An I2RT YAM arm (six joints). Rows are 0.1 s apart.
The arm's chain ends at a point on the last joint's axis. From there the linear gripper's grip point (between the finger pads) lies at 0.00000 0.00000 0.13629 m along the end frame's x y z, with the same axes.
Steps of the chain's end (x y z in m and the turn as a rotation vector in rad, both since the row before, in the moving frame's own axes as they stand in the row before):
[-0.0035 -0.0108 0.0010 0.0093 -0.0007 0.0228]
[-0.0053 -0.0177 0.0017 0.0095 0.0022 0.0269]
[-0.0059 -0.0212 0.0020 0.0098 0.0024 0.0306]
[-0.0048 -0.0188 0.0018 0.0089 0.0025 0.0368]
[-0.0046 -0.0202 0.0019 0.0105 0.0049 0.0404]
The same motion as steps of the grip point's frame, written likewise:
[-0.0036 -0.0121 0.0010 0.0093 -0.0007 0.0228]
[-0.0050 -0.0190 0.0017 0.0095 0.0022 0.0269]
[-0.0056 -0.0225 0.0020 0.0098 0.0024 0.0306]
[-0.0044 -0.0200 0.0018 0.0089 0.0025 0.0368]
[-0.0039 -0.0216 0.0019 0.0105 0.0049 0.0404]

